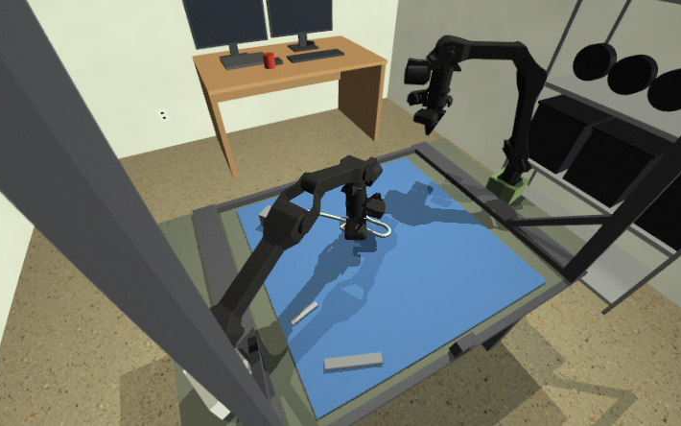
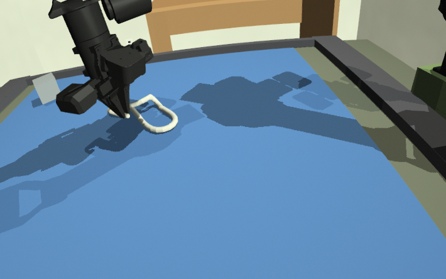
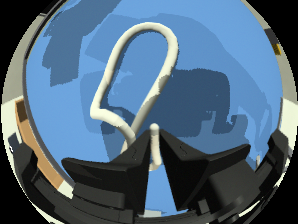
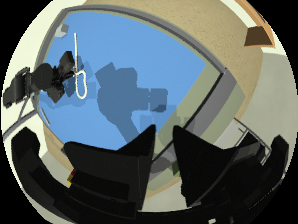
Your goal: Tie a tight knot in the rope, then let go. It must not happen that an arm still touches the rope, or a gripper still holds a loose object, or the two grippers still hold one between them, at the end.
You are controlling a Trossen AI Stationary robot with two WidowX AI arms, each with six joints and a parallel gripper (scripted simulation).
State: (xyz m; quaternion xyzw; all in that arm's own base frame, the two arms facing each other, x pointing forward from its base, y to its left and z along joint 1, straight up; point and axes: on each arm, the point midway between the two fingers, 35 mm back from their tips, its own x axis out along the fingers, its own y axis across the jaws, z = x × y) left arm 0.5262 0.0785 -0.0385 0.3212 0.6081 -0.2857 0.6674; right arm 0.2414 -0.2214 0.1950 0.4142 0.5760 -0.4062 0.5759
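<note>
Right now my left hand is 8 cm past the blue mat, 2 cm to the left of it and 4 cm above it. From my left hand the other things lie so: grey bar (31 cm behind, 26 cm to the left, 3 cm below); grey cube (19 cm ahead, 20 cm to the left, 1 cm below).
</note>
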